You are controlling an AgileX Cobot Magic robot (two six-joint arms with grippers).
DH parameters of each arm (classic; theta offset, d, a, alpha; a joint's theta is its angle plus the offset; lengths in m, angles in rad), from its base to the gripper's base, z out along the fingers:
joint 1: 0 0.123 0 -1.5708
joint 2: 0.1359 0 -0.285 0
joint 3: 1.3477 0 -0.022 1.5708
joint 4: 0 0.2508 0 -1.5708
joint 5: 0 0 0.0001 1.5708
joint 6: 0 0.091 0 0
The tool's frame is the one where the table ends.
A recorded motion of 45 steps. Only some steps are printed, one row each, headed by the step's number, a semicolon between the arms.
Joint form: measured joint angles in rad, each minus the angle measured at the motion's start. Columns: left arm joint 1, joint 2, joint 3, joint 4, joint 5, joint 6; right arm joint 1, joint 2, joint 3, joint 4, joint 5, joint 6.
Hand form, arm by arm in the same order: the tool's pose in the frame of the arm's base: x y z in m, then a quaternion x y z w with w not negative. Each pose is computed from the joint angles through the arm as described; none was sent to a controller.
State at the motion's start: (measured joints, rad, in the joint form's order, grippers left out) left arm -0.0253 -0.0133 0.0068 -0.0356 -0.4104 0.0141; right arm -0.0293 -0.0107 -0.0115 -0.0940 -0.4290 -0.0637
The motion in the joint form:
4: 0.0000 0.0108 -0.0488 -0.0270 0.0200 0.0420; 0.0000 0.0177 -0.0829 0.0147 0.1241 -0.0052
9: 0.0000 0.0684 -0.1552 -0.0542 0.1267 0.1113; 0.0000 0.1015 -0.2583 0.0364 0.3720 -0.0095
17: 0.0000 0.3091 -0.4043 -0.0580 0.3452 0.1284; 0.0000 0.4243 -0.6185 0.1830 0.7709 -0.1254
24: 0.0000 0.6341 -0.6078 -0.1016 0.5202 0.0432; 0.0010 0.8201 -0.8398 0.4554 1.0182 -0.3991
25: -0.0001 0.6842 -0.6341 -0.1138 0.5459 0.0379; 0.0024 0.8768 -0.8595 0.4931 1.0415 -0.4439
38: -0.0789 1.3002 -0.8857 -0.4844 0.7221 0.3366; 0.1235 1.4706 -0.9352 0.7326 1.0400 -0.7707
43: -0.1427 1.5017 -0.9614 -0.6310 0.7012 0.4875; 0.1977 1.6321 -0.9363 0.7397 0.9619 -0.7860
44: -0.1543 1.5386 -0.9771 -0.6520 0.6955 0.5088; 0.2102 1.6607 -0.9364 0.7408 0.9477 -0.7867
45: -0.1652 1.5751 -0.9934 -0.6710 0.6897 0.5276; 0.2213 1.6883 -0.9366 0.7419 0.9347 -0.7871
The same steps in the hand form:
4: 0.0422 0.0011 0.2609 -0.00442 0.50100 -0.00577 0.86542; 0.0419 0.0009 0.2706 -0.04006 0.51787 -0.06804 0.85181
9: 0.0444 0.0012 0.2843 0.00628 0.52599 0.01250 0.85038; 0.0448 -0.0010 0.3031 -0.03094 0.58334 -0.06391 0.80912
17: 0.0715 -0.0013 0.3337 0.02035 0.61159 0.01127 0.79083; 0.0806 0.0004 0.3643 -0.03766 0.71909 -0.03593 0.69296
24: 0.1324 -0.0047 0.3536 -0.01422 0.72144 -0.04152 0.69108; 0.1605 0.0134 0.3709 -0.10761 0.83225 0.03265 0.54287
25: 0.1429 -0.0055 0.3534 -0.01930 0.73808 -0.04834 0.67270; 0.1732 0.0157 0.3669 -0.12107 0.84348 0.04376 0.52150
38: 0.2745 -0.0427 0.2963 0.01646 0.88095 -0.12587 0.45586; 0.2908 0.0588 0.2553 -0.23083 0.90867 0.13458 0.32081
43: 0.3134 -0.0696 0.2629 0.04909 0.89783 -0.14619 0.41246; 0.3095 0.0809 0.2084 -0.24937 0.91930 0.13480 0.27299
44: 0.3203 -0.0747 0.2563 0.05395 0.90025 -0.14849 0.40570; 0.3119 0.0847 0.1997 -0.25174 0.92125 0.13423 0.26439
45: 0.3270 -0.0797 0.2496 0.05813 0.90253 -0.15040 0.39929; 0.3140 0.0882 0.1912 -0.25364 0.92322 0.13360 0.25589

